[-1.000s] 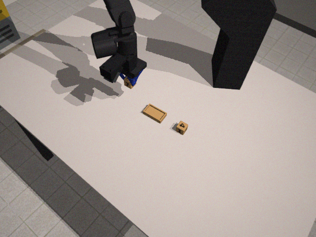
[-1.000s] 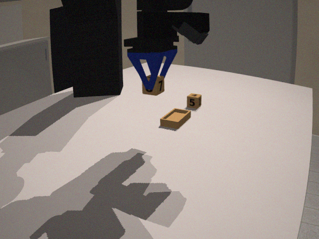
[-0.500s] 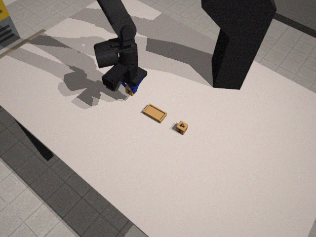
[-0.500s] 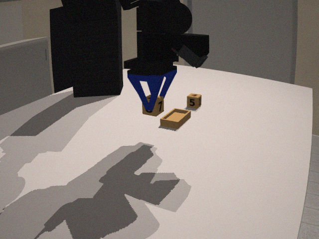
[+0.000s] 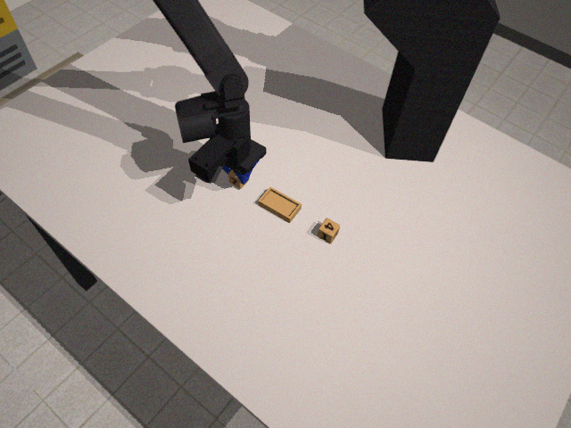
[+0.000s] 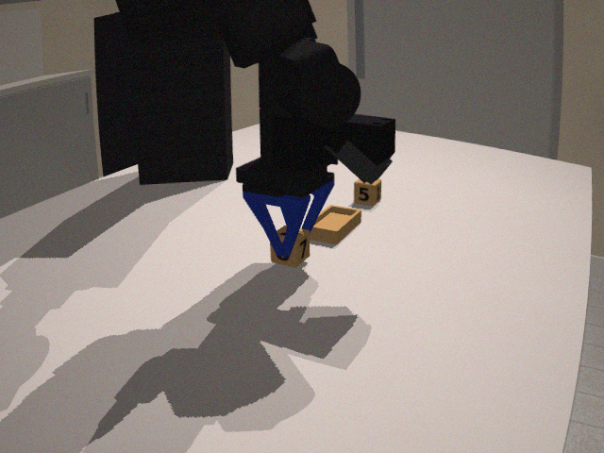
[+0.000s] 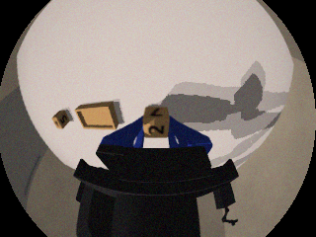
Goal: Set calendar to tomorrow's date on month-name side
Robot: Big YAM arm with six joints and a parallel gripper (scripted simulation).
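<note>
The wooden digit cube is right at my hand. The rest, counted from my hand: wooden tray (1 cm ahead, 11 cm to the left, 2 cm below).
</note>
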